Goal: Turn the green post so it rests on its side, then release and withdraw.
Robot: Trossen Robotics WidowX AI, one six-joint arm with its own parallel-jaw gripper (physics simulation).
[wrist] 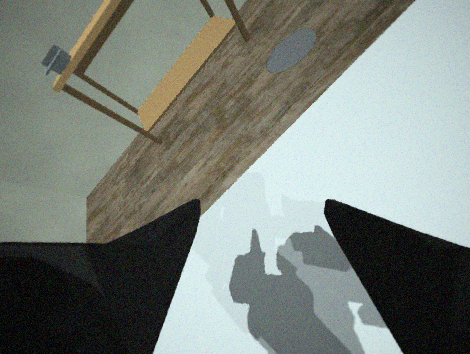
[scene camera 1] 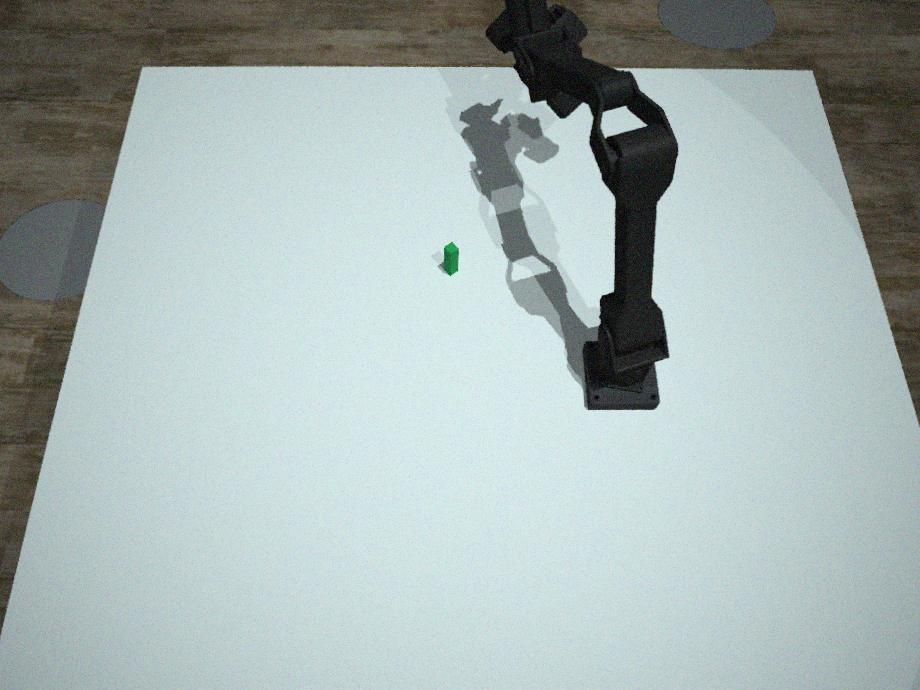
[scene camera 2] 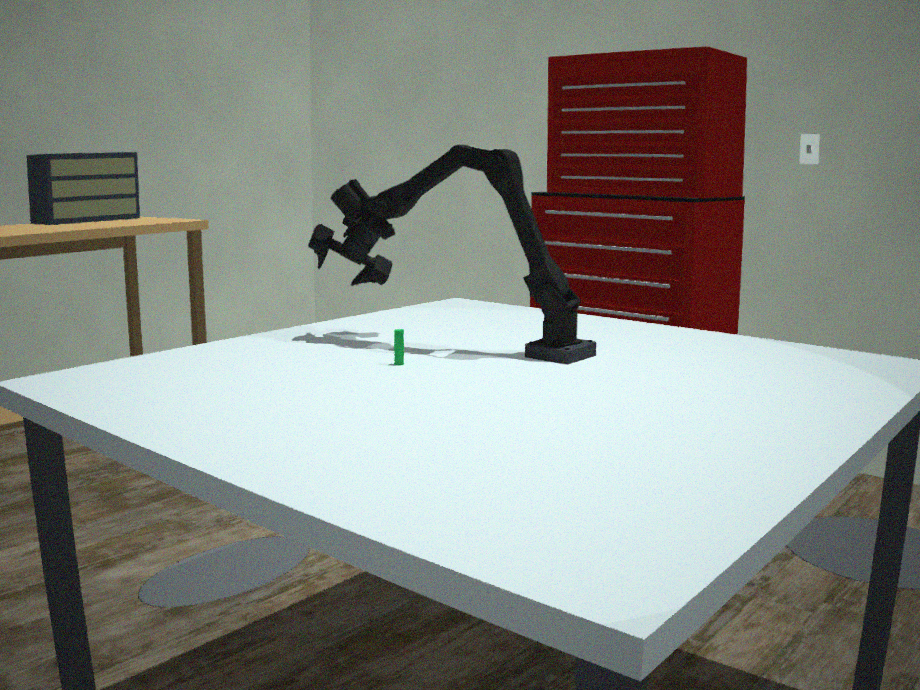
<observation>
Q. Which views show the gripper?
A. The wrist view, scene camera 1 and scene camera 2: all of them.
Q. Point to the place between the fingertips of the gripper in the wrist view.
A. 261, 205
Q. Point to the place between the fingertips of the gripper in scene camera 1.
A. At 538, 60
</observation>
